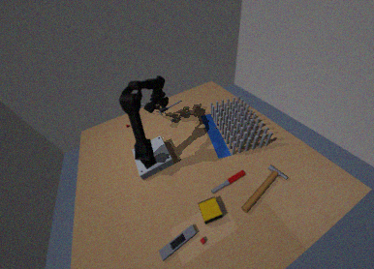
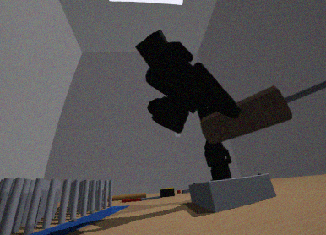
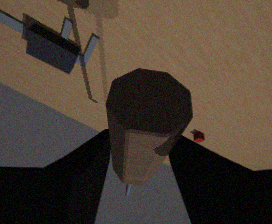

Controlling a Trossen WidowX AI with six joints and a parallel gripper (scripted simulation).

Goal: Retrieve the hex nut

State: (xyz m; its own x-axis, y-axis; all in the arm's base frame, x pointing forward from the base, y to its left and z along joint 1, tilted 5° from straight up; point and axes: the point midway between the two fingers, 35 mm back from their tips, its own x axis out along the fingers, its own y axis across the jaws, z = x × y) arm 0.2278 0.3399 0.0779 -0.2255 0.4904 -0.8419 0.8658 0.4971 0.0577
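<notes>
My gripper tip is now 90 mm to the right of the hook tool and 50 mm past it. Also, from my gripper tip: yellow block: 740 mm to the right, 120 mm below, 100 mm behind; red-and-grey screwdriver: 690 mm to the right, 130 mm below, 60 mm ahead; blue taped strip: 390 mm to the right, 240 mm ahead, 140 mm below.
</notes>
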